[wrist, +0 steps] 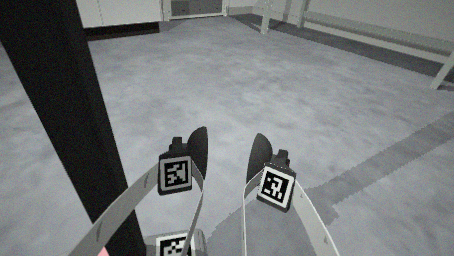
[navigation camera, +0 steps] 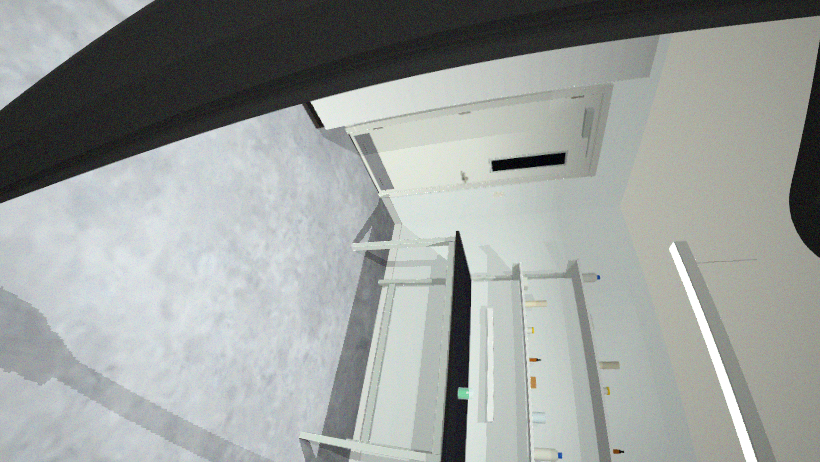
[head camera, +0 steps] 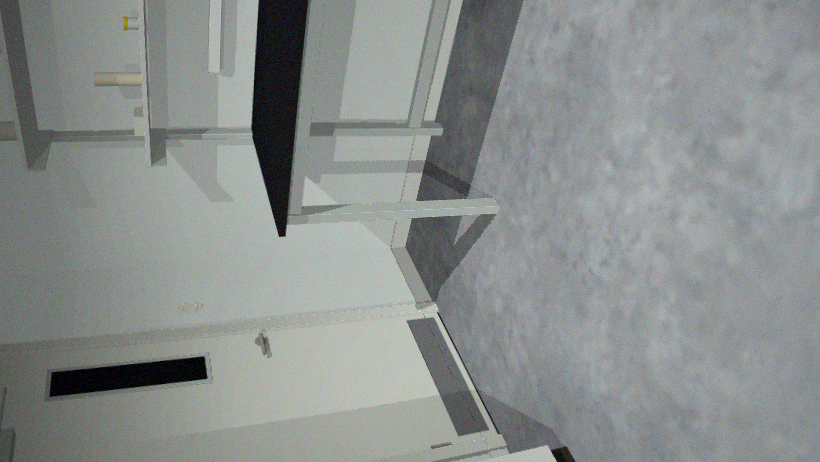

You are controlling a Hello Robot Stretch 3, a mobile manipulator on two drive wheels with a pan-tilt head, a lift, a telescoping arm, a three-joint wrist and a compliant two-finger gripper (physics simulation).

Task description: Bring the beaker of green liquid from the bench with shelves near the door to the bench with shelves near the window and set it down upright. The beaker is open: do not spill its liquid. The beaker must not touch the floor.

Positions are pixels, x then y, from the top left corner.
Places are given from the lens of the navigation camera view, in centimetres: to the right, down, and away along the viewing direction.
door [navigation camera: 449, 148]: 34, -72, 264
white double-door cabinet [navigation camera: 633, 58]: 120, -92, 145
The marked spots on the door and the white double-door cabinet are 148 cm apart.
